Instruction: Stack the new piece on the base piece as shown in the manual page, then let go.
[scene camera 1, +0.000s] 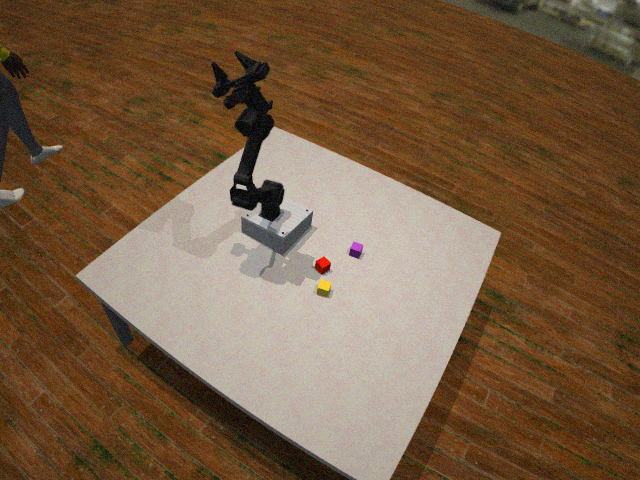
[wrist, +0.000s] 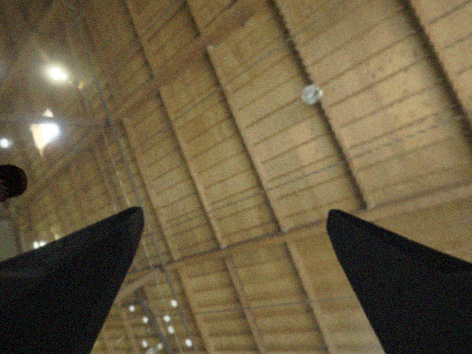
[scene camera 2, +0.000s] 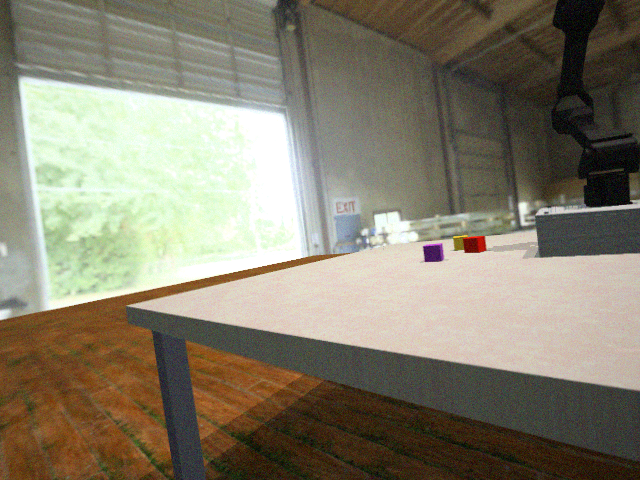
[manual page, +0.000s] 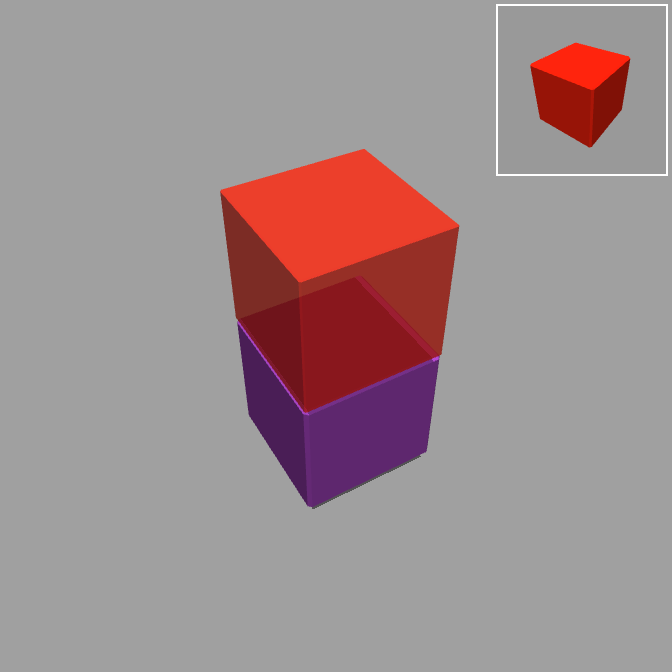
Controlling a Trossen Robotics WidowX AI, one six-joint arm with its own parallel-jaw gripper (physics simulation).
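Seen in the pictures: gripper, fingertip midpoint: [scene camera 1: 223,57] [wrist: 237,217]; arm's base, link origin: [scene camera 1: 269,214] [scene camera 2: 608,204].
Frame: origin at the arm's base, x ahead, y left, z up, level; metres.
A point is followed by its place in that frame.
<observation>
A red cube [scene camera 1: 322,265] {x 0.279, y -0.078, z -0.047 m} [scene camera 2: 474,244] {x 0.272, y -0.038, z -0.065 m} lies on the table near the arm's base. A yellow cube [scene camera 1: 324,287] {x 0.332, y -0.165, z -0.046 m} [scene camera 2: 459,242] {x 0.328, y -0.132, z -0.063 m} lies beside it, apart from it in scene camera 1 and partly hidden behind it in scene camera 2. A purple cube [scene camera 1: 356,250] {x 0.356, y 0.062, z -0.048 m} [scene camera 2: 433,252] {x 0.344, y 0.101, z -0.064 m} lies on the table a little apart from both. No cube is stacked on another. Which cube is the base piece and which is the new piece, I cannot tell. My gripper [scene camera 1: 225,60] {x -0.097, y -0.141, z 0.671 m} [wrist: 237,217] {x -0.097, y -0.141, z 0.671 m} is open and empty, high above the table and the cubes, with its fingers pointing upward.
The grey base block [scene camera 1: 263,236] {x 0.022, y -0.079, z -0.043 m} [scene camera 2: 586,233] {x 0.054, y 0.125, z -0.046 m} carries the arm on the pale table [scene camera 1: 361,361] {x 0.567, y -0.342, z -0.087 m} [scene camera 2: 361,310] {x 0.322, y 0.528, z -0.087 m}. A person [scene camera 1: 15,116] stands on the wooden floor beyond the table. The wrist view shows the wooden ceiling [wrist: 240,125] with lamps.
</observation>
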